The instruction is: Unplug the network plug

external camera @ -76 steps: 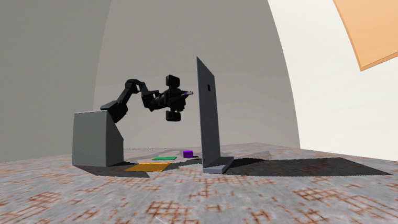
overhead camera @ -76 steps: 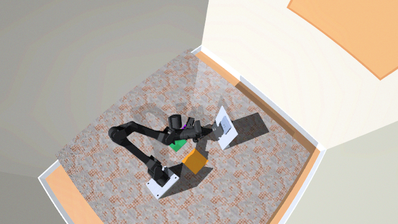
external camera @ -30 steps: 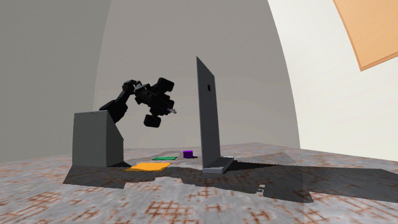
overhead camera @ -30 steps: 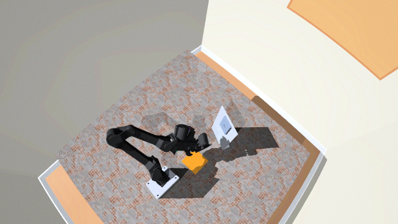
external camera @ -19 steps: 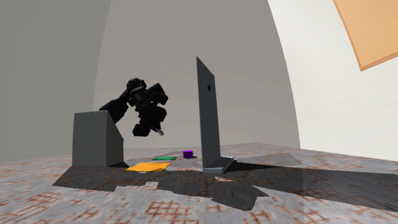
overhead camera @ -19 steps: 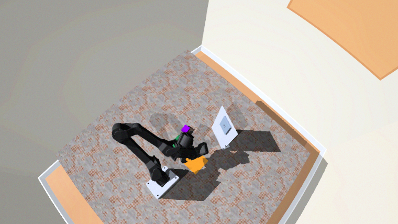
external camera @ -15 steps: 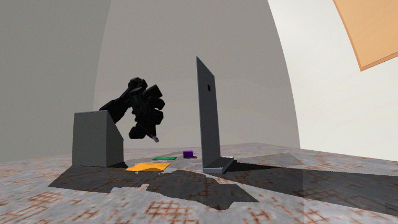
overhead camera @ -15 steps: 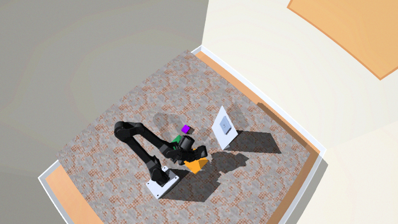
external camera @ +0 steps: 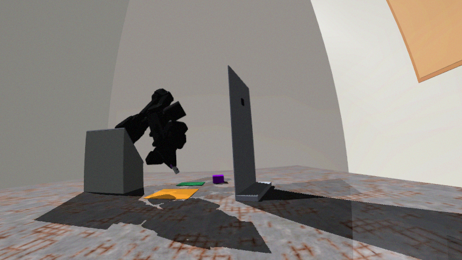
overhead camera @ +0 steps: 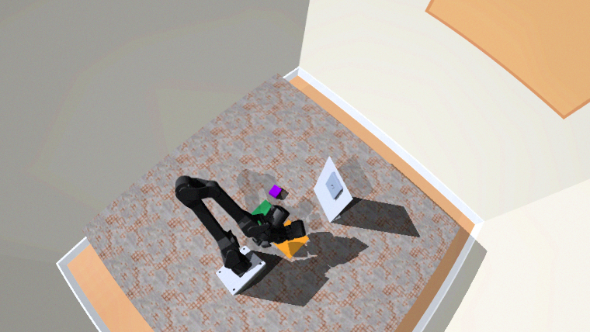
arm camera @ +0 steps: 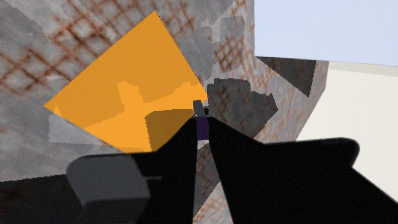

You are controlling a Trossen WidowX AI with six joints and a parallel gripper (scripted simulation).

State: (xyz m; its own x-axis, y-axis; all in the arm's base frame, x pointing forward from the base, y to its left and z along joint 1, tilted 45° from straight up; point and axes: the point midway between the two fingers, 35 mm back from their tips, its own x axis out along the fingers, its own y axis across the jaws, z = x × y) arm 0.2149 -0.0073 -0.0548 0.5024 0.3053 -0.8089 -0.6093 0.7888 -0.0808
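Right now the orange square is 80 mm below my gripper tip. Also, from my gripper tip: green square: 160 mm to the left, 80 mm below, 10 mm ahead; upright panel: 210 mm ahead, 80 mm above, 20 mm to the right; network plug: right at my gripper tip.
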